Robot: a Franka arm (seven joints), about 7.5 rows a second.
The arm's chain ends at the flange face. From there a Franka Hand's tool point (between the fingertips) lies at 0.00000 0.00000 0.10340 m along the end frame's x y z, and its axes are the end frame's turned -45 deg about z.
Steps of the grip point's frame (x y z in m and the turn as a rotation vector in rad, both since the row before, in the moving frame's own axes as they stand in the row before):
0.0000, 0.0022, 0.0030, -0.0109, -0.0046, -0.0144
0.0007, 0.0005, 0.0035, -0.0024, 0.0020, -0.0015
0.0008, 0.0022, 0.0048, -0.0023, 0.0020, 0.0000
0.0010, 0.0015, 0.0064, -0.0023, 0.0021, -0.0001
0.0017, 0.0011, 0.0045, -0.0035, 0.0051, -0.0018
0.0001, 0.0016, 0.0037, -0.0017, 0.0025, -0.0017
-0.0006, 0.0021, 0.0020, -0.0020, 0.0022, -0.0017
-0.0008, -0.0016, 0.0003, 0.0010, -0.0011, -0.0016
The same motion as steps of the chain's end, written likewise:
0.0011, 0.0004, 0.0030, -0.0110, 0.0045, -0.0144
0.0005, -0.0002, 0.0035, -0.0003, 0.0031, -0.0015
0.0018, 0.0010, 0.0048, -0.0002, 0.0030, 0.0000
0.0014, 0.0003, 0.0064, -0.0001, 0.0031, -0.0001
0.0014, -0.0003, 0.0045, 0.0011, 0.0061, -0.0018
0.0009, 0.0011, 0.0037, 0.0006, 0.0030, -0.0017
0.0008, 0.0019, 0.0020, 0.0001, 0.0030, -0.0017
-0.0015, -0.0006, 0.0003, -0.0001, -0.0015, -0.0016

